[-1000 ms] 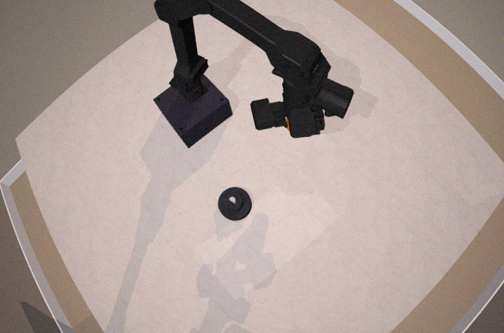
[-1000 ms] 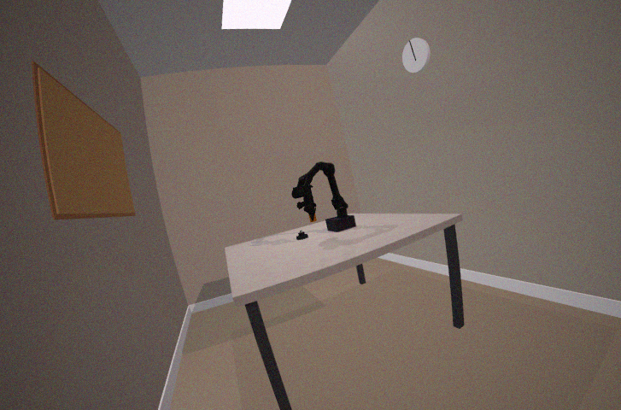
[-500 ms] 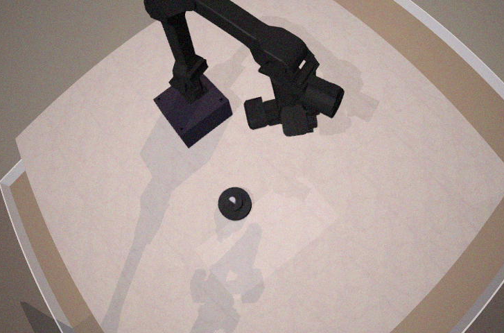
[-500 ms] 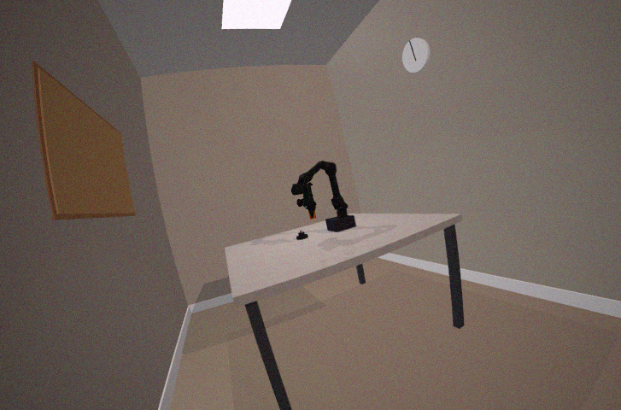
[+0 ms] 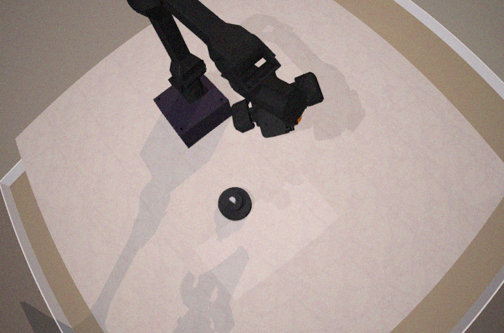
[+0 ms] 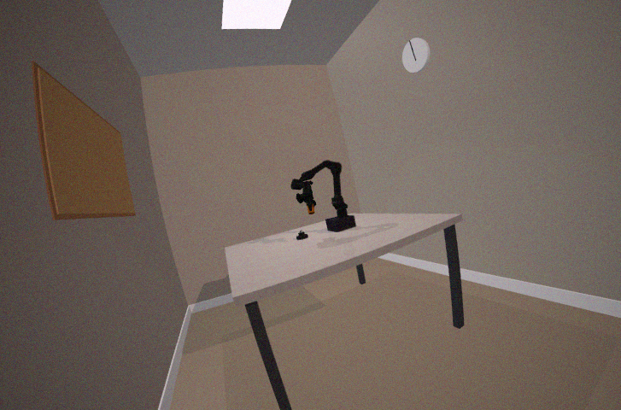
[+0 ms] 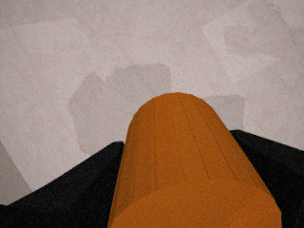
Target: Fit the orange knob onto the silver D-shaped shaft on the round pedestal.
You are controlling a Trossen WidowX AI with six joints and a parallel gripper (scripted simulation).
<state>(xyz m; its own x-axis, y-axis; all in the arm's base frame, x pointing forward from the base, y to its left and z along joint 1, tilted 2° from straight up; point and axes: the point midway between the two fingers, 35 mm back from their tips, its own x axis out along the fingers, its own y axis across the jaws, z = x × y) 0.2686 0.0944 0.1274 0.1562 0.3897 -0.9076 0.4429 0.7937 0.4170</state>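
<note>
My gripper tip is 1 cm past the orange knob, 1 cm to the left of it and 3 cm below it. The rest, counted from my gripper tip: round pedestal (3 cm ahead, 21 cm to the right, 16 cm below).
</note>
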